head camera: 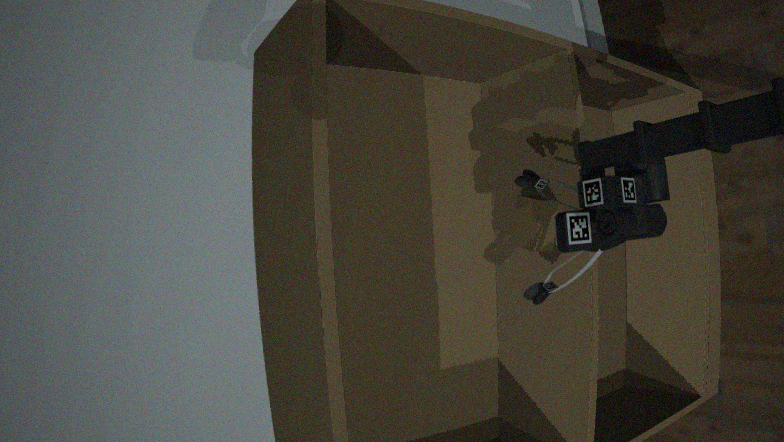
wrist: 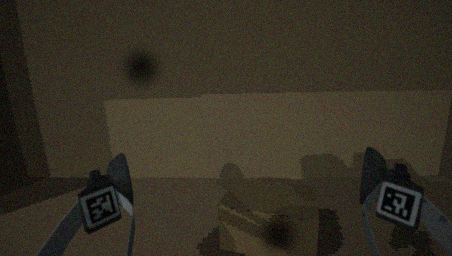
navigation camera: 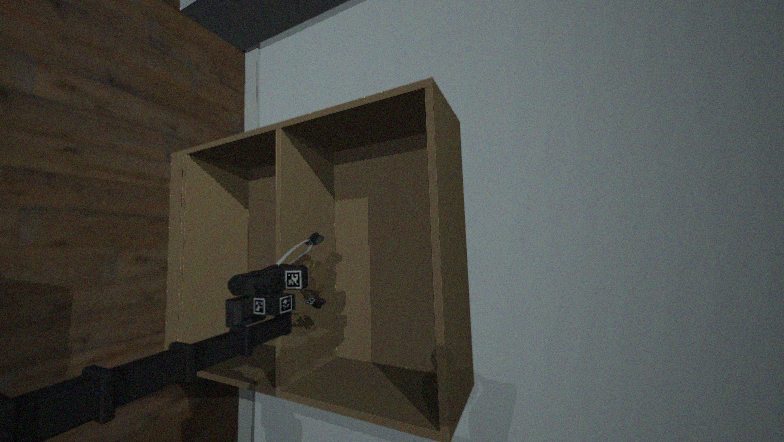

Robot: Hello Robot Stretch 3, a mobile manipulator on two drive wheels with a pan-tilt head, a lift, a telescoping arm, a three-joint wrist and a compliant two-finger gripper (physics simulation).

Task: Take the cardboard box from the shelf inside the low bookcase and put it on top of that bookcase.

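Frame: origin at the robot's base, x left, y back, z up, level; centimetres.
Where they show: gripper, fingertip midpoint: [head camera: 524,238] [wrist: 242,170] [navigation camera: 322,269].
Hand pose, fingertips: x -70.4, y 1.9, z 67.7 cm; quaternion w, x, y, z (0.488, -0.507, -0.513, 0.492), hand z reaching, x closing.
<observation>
After its pixels a point has its place.
The small cardboard box [head camera: 543,235] @[x -72.3, y 2.2, z 61.1 cm] [navigation camera: 318,274] @[x -74.2, y 4.0, z 63.0 cm] [wrist: 300,222] @[x -71.0, y 6.7, z 62.5 cm] sits on the middle shelf [head camera: 543,329] @[x -76.5, y -15.1, z 58.1 cm] [navigation camera: 307,192] @[x -75.6, y -22.8, z 58.1 cm] [wrist: 170,210] @[x -79.9, y -7.7, z 58.0 cm] of the low bookcase [head camera: 285,219] @[x -74.5, y 6.2, z 106.0 cm] [navigation camera: 452,247] @[x -74.6, y -3.4, z 106.0 cm], dim and in shadow. My wrist hides part of it in the head view, and the frame's bottom edge cuts it off in the wrist view. My gripper [head camera: 532,237] @[x -70.4, y 1.9, z 67.6 cm] [navigation camera: 316,269] @[x -70.4, y 1.9, z 67.6 cm] [wrist: 242,170] @[x -70.4, y 1.9, z 67.6 cm] is wide open and empty inside the upper compartment. In the wrist view the box shows low between the fingers, below the line of the fingertips, slightly right of centre. No finger visibly touches it.
My arm [head camera: 680,131] @[x -31.1, y 10.5, z 79.0 cm] [navigation camera: 142,367] @[x -21.8, y 8.7, z 79.1 cm] reaches in through the bookcase's open front. The bookcase's top panel lies above the gripper, and side walls stand at both ends. A pale room wall [head camera: 137,247] @[x -95.8, y 4.2, z 126.5 cm] [navigation camera: 603,219] @[x -96.2, y -9.0, z 141.6 cm] is behind, with wooden floor [head camera: 752,274] @[x -54.2, y -11.8, z 0.0 cm] [navigation camera: 82,164] @[x -40.6, y -33.4, z 0.0 cm] in front.
</observation>
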